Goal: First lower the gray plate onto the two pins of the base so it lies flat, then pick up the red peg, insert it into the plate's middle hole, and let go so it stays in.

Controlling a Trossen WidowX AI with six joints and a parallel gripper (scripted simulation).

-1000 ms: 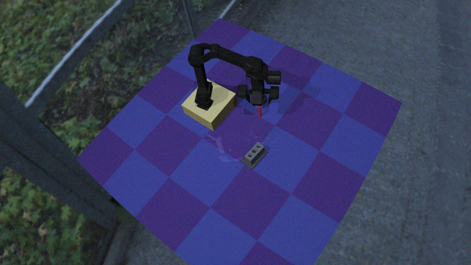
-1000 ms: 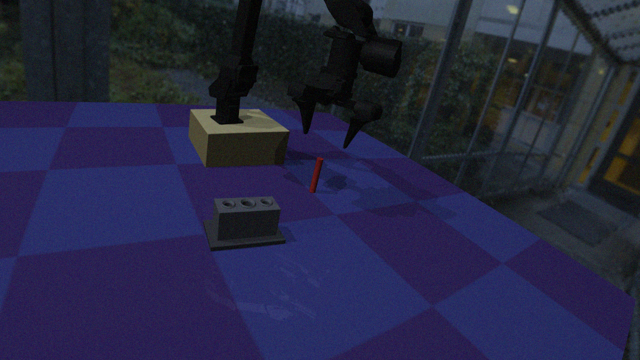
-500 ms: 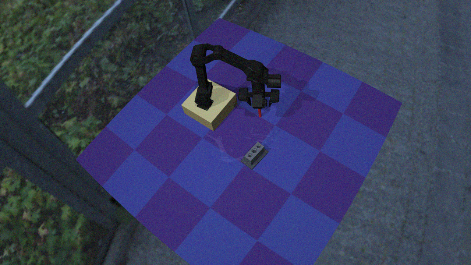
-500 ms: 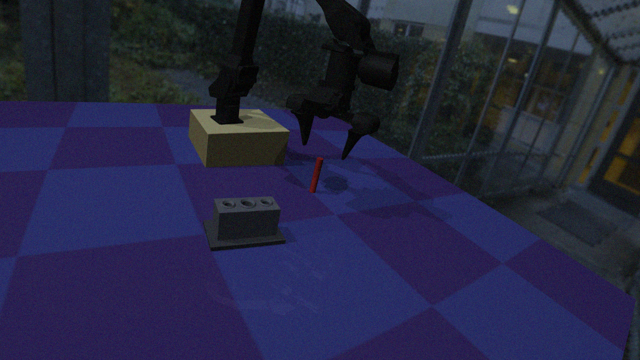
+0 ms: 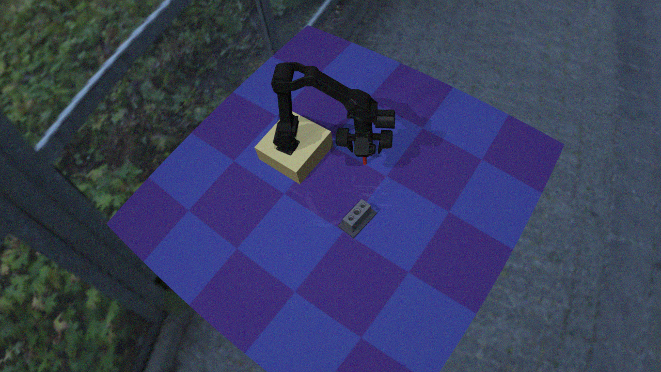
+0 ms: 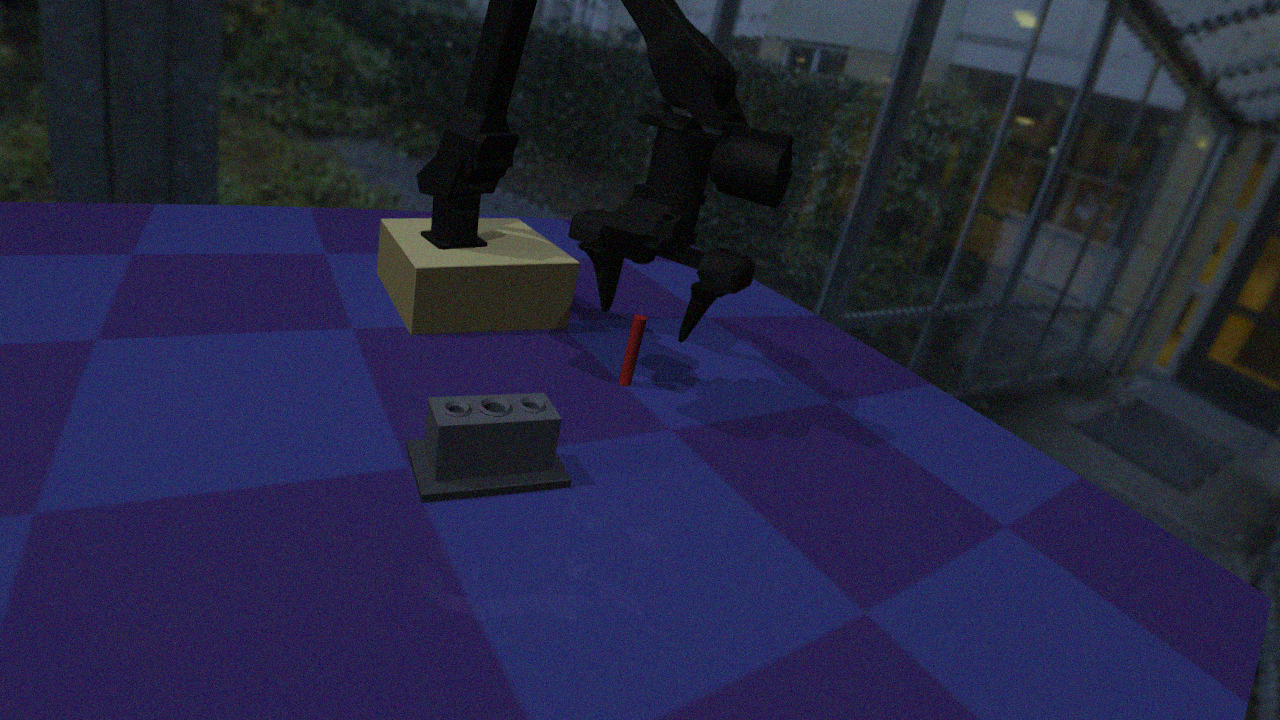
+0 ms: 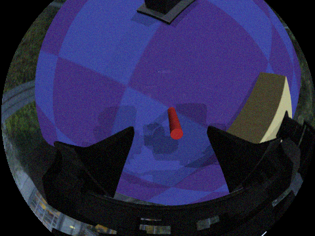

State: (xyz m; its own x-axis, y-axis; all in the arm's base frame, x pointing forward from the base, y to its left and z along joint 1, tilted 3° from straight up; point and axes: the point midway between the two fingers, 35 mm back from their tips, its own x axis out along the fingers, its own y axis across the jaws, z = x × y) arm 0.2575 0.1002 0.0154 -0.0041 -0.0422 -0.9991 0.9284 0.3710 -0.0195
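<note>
Now: gripper tip 3 cm above the red peg. The rest, counted from my gripper tip: gray plate (21 cm to the right, 8 cm ahead, 3 cm below); dark base (21 cm to the right, 8 cm ahead, 6 cm below).
</note>
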